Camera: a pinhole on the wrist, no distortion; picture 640 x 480 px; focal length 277.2 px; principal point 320.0 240.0 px. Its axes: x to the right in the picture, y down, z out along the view. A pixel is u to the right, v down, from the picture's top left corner.
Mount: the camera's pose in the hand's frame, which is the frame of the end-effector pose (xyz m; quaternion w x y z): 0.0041 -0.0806 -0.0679 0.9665 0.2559 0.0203 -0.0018
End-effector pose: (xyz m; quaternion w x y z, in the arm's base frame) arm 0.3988 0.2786 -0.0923 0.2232 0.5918 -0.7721 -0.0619
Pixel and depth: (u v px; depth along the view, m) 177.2 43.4 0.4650
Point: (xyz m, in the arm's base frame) 0.8977 0.2821 -0.5308
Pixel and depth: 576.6 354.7 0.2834
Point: 0.3526 -0.0560 -0.2602
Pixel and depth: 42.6 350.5 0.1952
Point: 0.4718 0.3931 -0.3138
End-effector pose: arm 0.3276 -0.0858 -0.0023 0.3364 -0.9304 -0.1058 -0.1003
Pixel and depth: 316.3 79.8 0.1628
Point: 0.2731 0.1151 0.1260
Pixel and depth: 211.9 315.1 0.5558
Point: 0.1442 0.3819 -0.2894
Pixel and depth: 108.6 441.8 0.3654
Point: 0.1186 0.1589 -0.3445
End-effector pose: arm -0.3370 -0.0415 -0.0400 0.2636 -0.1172 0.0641 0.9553
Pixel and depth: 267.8 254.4 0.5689
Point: -0.1795 0.2885 0.3894
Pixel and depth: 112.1 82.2 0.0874
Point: -0.1985 0.0701 -0.0485
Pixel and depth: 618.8 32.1 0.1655
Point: -0.3546 0.2807 -0.0975
